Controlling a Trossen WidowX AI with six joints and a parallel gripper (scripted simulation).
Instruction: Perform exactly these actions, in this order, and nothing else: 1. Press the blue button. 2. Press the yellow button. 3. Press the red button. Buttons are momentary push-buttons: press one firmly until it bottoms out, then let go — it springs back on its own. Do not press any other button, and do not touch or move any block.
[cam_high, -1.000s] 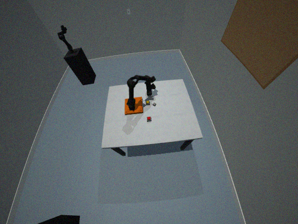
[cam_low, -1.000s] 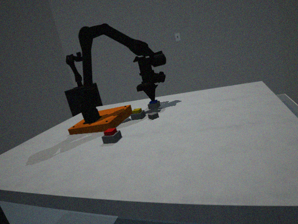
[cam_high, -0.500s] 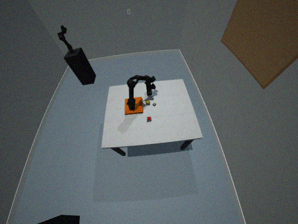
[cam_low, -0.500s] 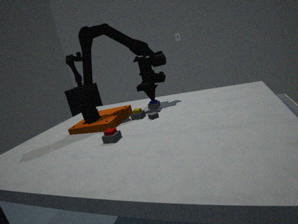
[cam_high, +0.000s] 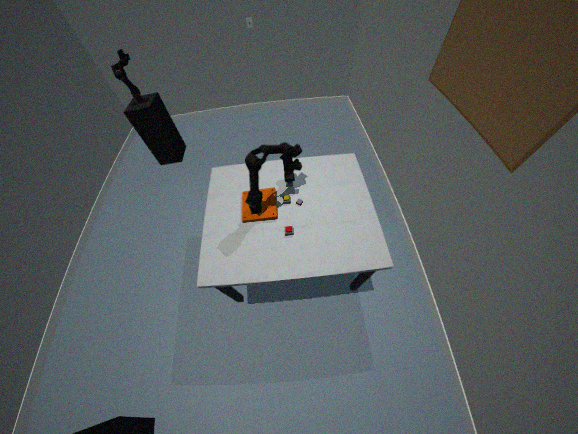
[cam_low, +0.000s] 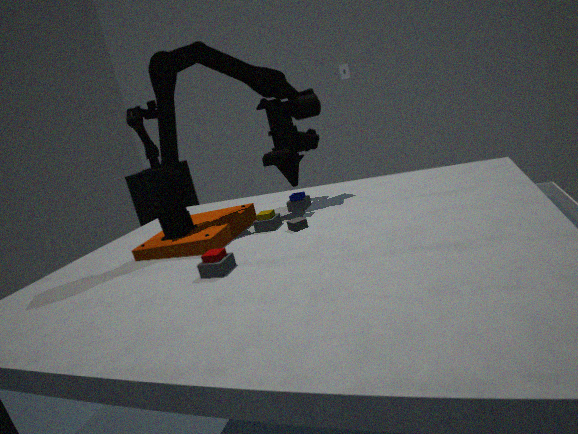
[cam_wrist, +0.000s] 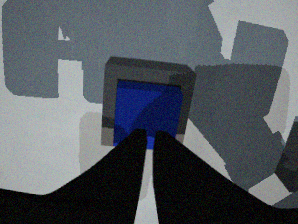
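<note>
Right now my gripper tip is 30 mm above the blue button. Round my gripper tip: yellow button (140 mm to the right, 30 mm below, 30 mm behind); red button (370 mm to the right, 40 mm behind, 30 mm below); small grey block (170 mm to the right, 50 mm below, 50 mm ahead).
</note>
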